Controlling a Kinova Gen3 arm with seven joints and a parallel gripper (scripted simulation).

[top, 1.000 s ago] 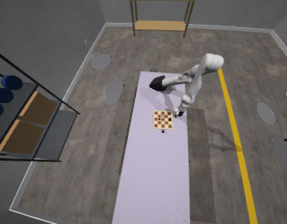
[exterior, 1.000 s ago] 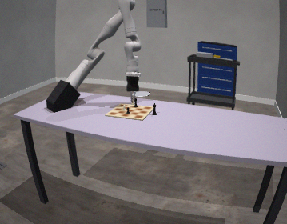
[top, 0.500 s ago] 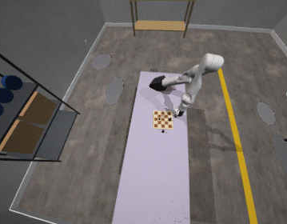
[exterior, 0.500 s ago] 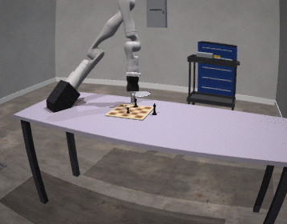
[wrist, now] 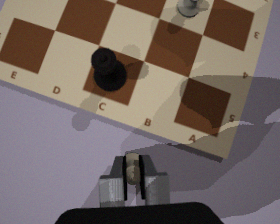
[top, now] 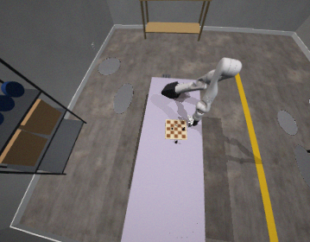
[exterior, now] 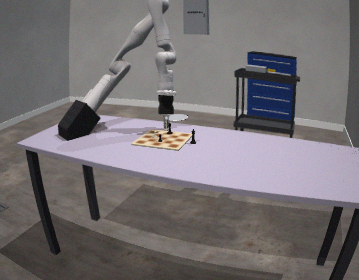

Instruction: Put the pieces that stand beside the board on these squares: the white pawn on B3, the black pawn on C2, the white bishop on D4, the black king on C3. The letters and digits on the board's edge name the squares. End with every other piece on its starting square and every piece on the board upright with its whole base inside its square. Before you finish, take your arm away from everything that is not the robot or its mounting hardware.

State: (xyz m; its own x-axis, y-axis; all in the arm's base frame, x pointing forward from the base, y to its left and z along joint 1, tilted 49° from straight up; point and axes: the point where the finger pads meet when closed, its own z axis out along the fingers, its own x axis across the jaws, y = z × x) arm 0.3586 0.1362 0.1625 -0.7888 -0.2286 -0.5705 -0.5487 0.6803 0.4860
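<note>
My hand is 70 mm short of the chessboard, 130 mm to the left of it and 30 mm above it. Also, from my hand: white pawn 30 mm ahead, 140 mm to the right, 10 mm below; then white bishop 10 mm below; then black pawn 80 mm ahead, 160 mm to the right, 10 mm below.
</note>
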